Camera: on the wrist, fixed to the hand. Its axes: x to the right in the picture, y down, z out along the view.
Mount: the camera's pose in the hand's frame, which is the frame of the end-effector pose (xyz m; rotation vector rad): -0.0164 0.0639 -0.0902 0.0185 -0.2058 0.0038
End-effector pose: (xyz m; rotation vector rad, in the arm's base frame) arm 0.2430 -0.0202 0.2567 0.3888 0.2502 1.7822
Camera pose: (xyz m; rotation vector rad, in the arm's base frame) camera 0.1540 -0.0483 0.1953 0.5820 0.1205 1.7297
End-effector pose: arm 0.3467 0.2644 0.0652 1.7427 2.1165 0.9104
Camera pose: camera 0.3511 0.2271 0.1704 1.7666 1.9961 0.6816
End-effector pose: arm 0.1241 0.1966 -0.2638 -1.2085 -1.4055 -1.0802
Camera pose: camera 0.1985 0.1132 -0.2639 -1.3384 -1.5647 -0.9591
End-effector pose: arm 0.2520 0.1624 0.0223 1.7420 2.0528 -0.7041
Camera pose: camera 0.3220 0.2091 0.0958 1.6093 1.9095 -0.8652
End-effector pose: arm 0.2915 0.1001 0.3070 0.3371 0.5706 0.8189
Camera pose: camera 0.1912 0.1346 0.2719 0.4340 0.3855 0.7723
